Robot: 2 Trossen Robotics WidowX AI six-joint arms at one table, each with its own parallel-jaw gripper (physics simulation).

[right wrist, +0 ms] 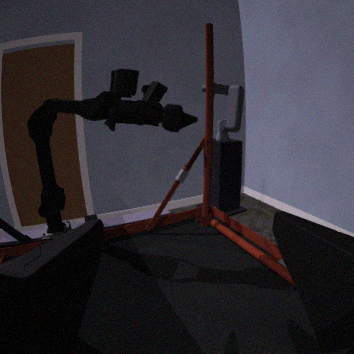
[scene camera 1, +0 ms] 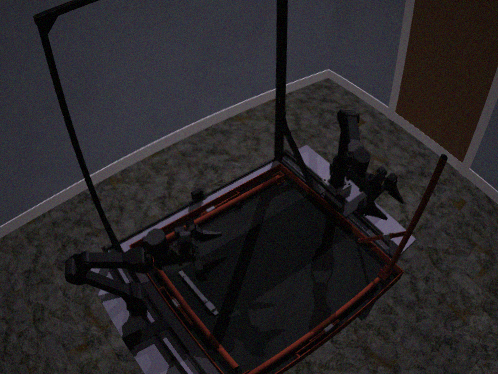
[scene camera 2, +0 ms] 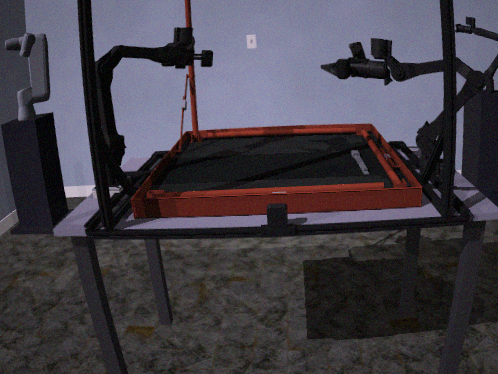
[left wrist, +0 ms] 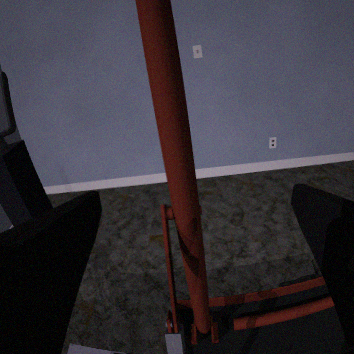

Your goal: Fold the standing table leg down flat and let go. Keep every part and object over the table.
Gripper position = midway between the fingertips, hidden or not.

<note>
In view: my left gripper [scene camera 1: 395, 210], my right gripper [scene camera 2: 324, 65], a red table frame [scene camera 2: 407, 197] and a dark panel [scene camera 1: 291, 264].
My left gripper is seen too in the right wrist view [right wrist: 187, 117] and in the left wrist view [left wrist: 199, 197]. My right gripper shows as well in the right wrist view [right wrist: 189, 226]. The red table frame is seen too in the left wrist view [left wrist: 278, 291].
</note>
